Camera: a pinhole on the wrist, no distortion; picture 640 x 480 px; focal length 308.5 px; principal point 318.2 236.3 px. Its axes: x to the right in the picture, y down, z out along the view. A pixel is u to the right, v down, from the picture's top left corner.
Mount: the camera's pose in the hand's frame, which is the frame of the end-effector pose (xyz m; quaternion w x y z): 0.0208 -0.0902 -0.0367 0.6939 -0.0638 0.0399 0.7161
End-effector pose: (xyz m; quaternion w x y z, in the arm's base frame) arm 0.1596 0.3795 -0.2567 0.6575 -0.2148 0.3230 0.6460
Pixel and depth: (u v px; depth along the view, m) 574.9 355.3 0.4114
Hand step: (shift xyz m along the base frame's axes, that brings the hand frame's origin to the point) -0.2459 0.1270 0.3750
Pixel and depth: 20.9 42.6 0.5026
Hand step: 0.5448 0.5790 0.0799
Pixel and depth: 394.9 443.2 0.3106
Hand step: 0.0218 0.0358 0.3207
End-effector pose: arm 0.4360 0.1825 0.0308 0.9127 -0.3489 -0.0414 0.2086
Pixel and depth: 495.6 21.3 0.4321
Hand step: 0.1110 0.5007 0.1033
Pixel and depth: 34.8 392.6 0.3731
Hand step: -0.1052 -0.0921 0.5449
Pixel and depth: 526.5 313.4 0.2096
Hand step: -0.0996 0.1267 0.0632
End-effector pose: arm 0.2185 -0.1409 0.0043 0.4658 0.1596 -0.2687 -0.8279
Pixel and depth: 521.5 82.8 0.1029
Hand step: -0.0677 -0.0373 0.0409
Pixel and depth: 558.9 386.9 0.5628
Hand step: 0.2034 0.2022 0.6107
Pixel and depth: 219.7 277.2 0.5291
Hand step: -0.3543 0.2821 0.3021
